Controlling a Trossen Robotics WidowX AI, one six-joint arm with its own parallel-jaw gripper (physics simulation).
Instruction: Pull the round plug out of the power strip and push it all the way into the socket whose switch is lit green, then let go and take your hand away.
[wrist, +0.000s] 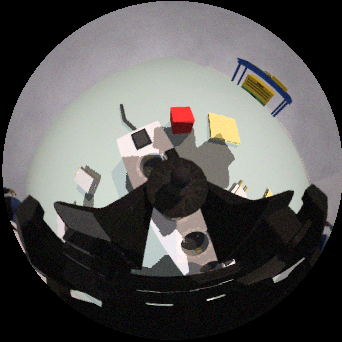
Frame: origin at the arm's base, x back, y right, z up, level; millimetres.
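Seen in the pictures: gripper, fingertip midpoint: (174, 181).
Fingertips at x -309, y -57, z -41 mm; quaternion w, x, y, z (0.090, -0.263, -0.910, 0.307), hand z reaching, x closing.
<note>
Pixels of each thing's top centre, then the offset from my fingertips to it. "pt": a spot on its surface instead.
- round black plug, middle of its top: (180, 189) dx +5, dy +9, dz +47 mm
- white power strip, middle of its top: (186, 230) dx +19, dy +58, dz -28 mm
- round socket, surface spot: (150, 164) pt dx +10, dy -46, dz -48 mm
- dark square, surface spot: (141, 139) pt dx +1, dy -81, dz -28 mm
- dark cord, surface spot: (125, 119) pt dx +4, dy -189, dz -72 mm
- red cube, middle of its top: (181, 112) dx -91, dy -102, dz -40 mm
- yellow pad, middle of its top: (224, 126) dx -181, dy -44, dz -70 mm
The round black plug (177, 186) is at the middle of the wrist view, between the two fingers of my gripper (174, 181). My gripper is shut on it. The white power strip (187, 225) runs under the plug from upper left to lower right. One round socket (150, 164) shows beside the plug at the upper left, partly covered by it. Another socket (194, 243) shows below the plug, and part of a further one (211, 265) shows at the lower edge. The plug hides what is directly beneath it. No green-lit switch shows in this view.
A dark square (141, 139) is on the strip's far end, near a dark cord (126, 118). A red cube (181, 119) and a yellow pad (223, 128) lie beyond. White adapters (86, 180) (239, 190) lie on either side. A blue rack (265, 76) stands at the upper right.
</note>
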